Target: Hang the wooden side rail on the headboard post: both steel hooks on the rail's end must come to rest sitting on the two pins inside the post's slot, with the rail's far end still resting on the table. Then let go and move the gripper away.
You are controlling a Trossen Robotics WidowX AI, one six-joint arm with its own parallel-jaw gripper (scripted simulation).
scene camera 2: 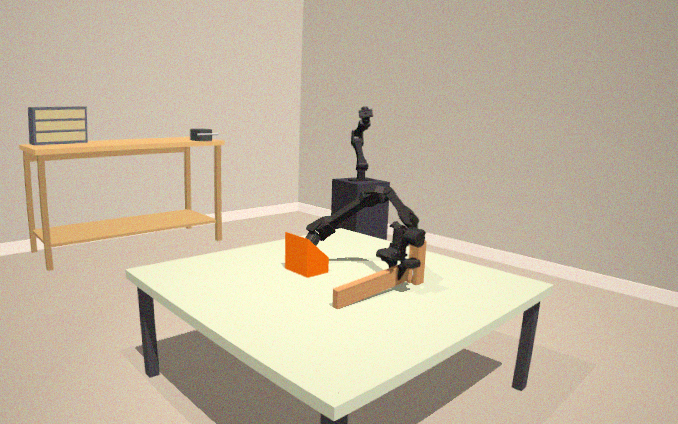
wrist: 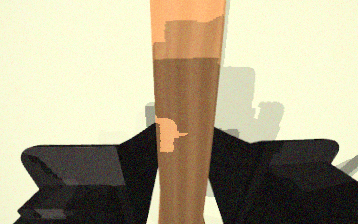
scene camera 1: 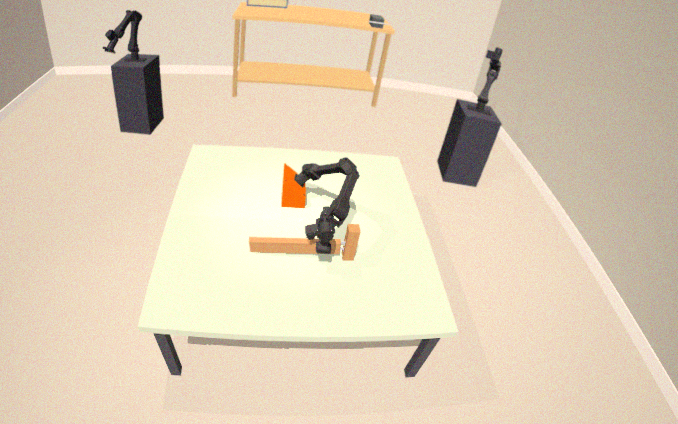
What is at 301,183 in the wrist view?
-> The gripper.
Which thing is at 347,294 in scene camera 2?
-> A wooden side rail.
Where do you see a wooden side rail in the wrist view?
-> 186,49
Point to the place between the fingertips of the gripper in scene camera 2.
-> At 395,278
